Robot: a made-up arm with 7 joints.
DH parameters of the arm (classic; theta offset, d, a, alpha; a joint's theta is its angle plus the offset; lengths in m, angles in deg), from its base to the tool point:
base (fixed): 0 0 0 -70
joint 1: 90 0 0 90
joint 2: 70 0 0 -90
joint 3: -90 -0.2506 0.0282 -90
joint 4: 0 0 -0.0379 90
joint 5: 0 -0.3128 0 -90
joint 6: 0 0 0 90
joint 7: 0 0 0 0
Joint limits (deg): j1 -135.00..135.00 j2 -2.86..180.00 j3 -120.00..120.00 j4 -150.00..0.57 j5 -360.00..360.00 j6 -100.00..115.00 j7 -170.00..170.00
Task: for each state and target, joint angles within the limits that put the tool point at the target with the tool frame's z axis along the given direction. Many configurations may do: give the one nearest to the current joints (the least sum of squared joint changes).
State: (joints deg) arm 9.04 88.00 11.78 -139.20 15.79 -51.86 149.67
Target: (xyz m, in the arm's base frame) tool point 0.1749 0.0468 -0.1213 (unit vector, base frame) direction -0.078 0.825 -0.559
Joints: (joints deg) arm 38.23 79.56 1.72 -149.88 20.96 -58.71 149.67
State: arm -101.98 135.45 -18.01 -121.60 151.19 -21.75 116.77
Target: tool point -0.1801 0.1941 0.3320 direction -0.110 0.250 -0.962
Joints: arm -120.49 148.74 -28.03 -97.02 154.05 11.66 116.77
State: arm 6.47 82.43 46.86 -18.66 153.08 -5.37 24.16
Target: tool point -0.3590 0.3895 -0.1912 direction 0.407 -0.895 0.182
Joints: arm 48.50 53.51 73.77 0.56 180.27 19.15 24.16
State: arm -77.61 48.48 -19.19 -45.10 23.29 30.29 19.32
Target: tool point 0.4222 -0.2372 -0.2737 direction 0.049 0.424 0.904
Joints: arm -50.21 -2.86 -42.09 -36.08 58.24 61.72 19.32
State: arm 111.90 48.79 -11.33 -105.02 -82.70 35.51 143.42
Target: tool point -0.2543 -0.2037 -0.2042 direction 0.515 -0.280 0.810
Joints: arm 120.95 13.00 -45.58 -108.75 -71.87 47.84 143.42
